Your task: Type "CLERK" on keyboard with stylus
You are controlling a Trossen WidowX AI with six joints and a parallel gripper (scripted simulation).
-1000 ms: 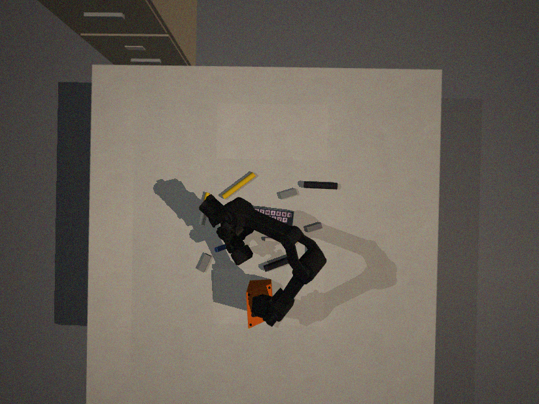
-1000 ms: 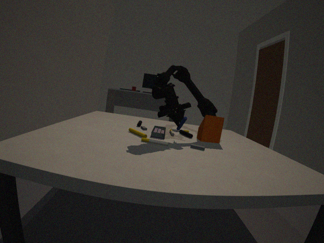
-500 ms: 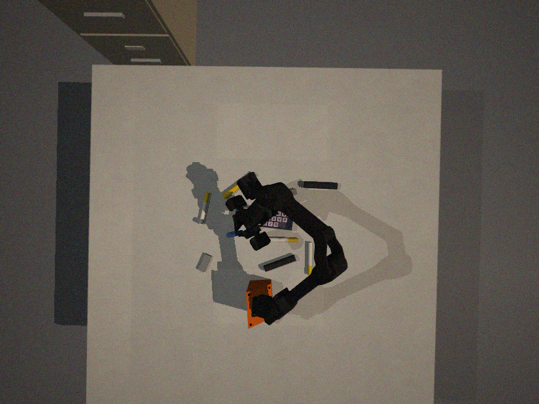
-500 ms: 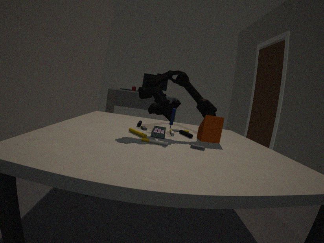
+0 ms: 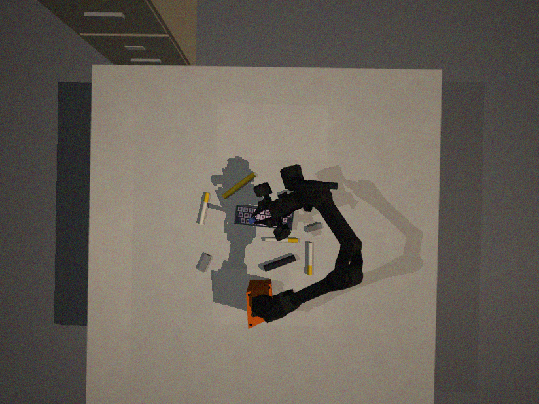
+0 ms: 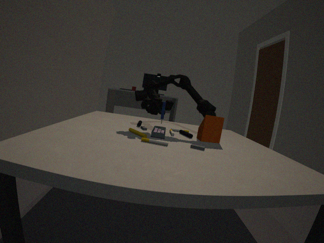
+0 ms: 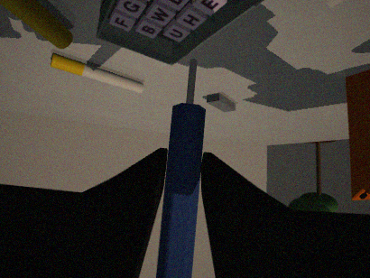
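The olive-yellow bar lies 12 cm ahead of my gripper tip, 7 cm to the left of it and 11 cm below it. Also, from my gripper tip: grey stylus tip: 5 cm below; blue stylus: 1 cm below.
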